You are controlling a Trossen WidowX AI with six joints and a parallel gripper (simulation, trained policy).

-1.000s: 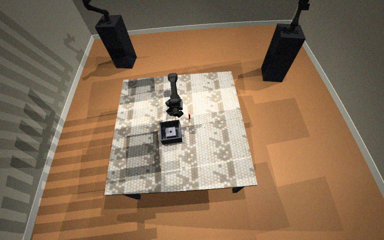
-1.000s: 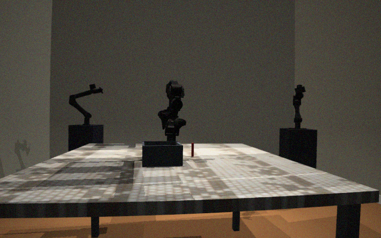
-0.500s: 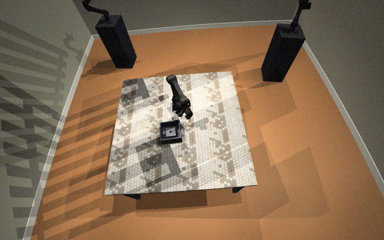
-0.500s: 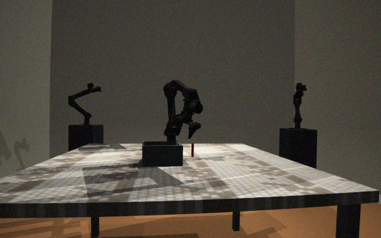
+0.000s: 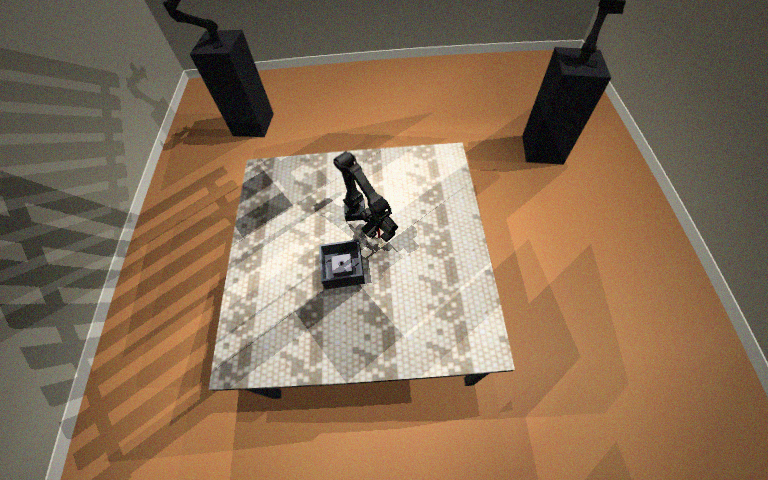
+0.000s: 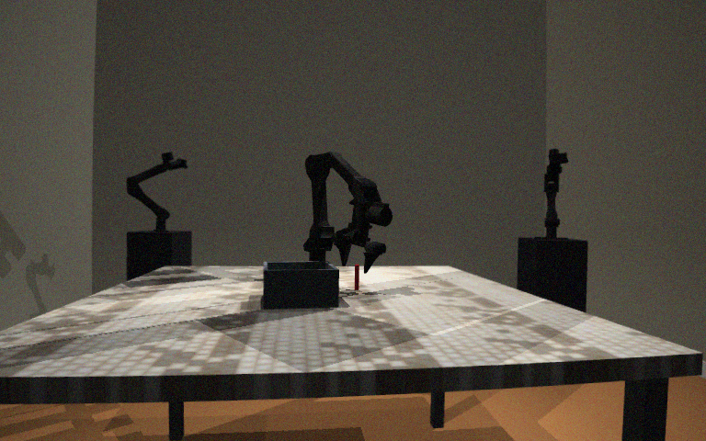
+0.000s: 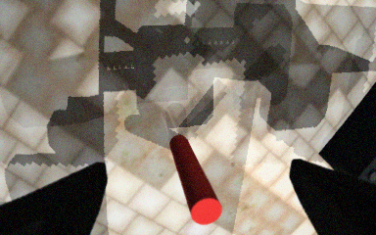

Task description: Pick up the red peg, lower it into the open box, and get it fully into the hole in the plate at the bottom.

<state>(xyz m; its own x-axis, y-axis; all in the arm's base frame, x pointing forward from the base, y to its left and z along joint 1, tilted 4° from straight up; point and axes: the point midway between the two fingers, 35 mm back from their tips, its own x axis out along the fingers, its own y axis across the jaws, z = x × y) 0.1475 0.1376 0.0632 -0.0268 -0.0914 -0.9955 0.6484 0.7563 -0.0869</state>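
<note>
The red peg is 1 cm behind my gripper tip, 1 cm to the left of it and 3 cm below it. Round my gripper tip: dark box: 18 cm ahead, 15 cm to the right, 4 cm below; plate: 18 cm ahead, 15 cm to the right, 2 cm below.
</note>
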